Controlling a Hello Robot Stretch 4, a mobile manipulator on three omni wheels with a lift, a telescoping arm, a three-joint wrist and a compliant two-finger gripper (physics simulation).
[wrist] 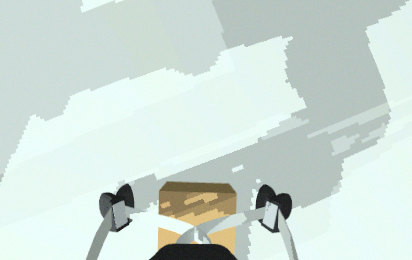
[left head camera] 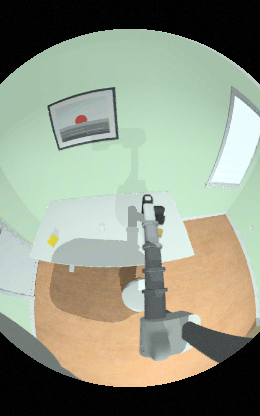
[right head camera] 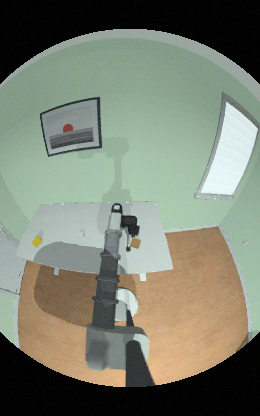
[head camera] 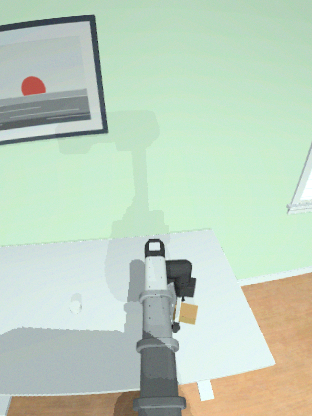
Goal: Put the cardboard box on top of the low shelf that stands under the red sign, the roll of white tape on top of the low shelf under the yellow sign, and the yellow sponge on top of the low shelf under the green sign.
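Frame: origin at the robot's base, x ahead, y left, z up, level; millimetres.
Seen in the pictures: gripper, between the fingertips: (wrist: pixel 197 200) (right head camera: pixel 130 242) (head camera: pixel 178 314); robot's base, origin of its link: (left head camera: pixel 139 294) (right head camera: pixel 119 303).
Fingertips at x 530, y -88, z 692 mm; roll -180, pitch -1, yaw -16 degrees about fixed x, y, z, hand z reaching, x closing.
Offsets run from my fingertips to a thing's top centre. Level surfaces: height alone.
The cardboard box @(dx -8, dy -26, dz +50 mm) (head camera: pixel 188 314) (left head camera: pixel 160 233) (right head camera: pixel 135 243) (wrist: pixel 197 197) stands on the right part of the white table @(dz +0 mm) (head camera: pixel 230 335) (left head camera: pixel 177 242) (right head camera: pixel 155 255). My gripper (head camera: pixel 179 313) (wrist: pixel 197 200) is open at the box; in the wrist view the box shows between the two fingertips, with a gap on each side. The arm partly hides the box in the left head view. The small white roll of tape @(dx +34, dy +438, dz +24 mm) (head camera: pixel 75 307) (left head camera: pixel 102 227) (right head camera: pixel 82 233) is left of the arm on the table. The yellow sponge @(dx -130, dy +905, dz +45 mm) (left head camera: pixel 53 240) (right head camera: pixel 37 241) lies near the table's left end. The signs and low shelves do not show.
A framed picture with a red disc (head camera: pixel 33 86) (left head camera: pixel 81 120) (right head camera: pixel 68 128) hangs on the green wall behind the table. A window (left head camera: pixel 233 142) (right head camera: pixel 230 150) is at the right. A round white stool (left head camera: pixel 133 296) (right head camera: pixel 131 302) stands near the table's front edge, partly behind the arm.
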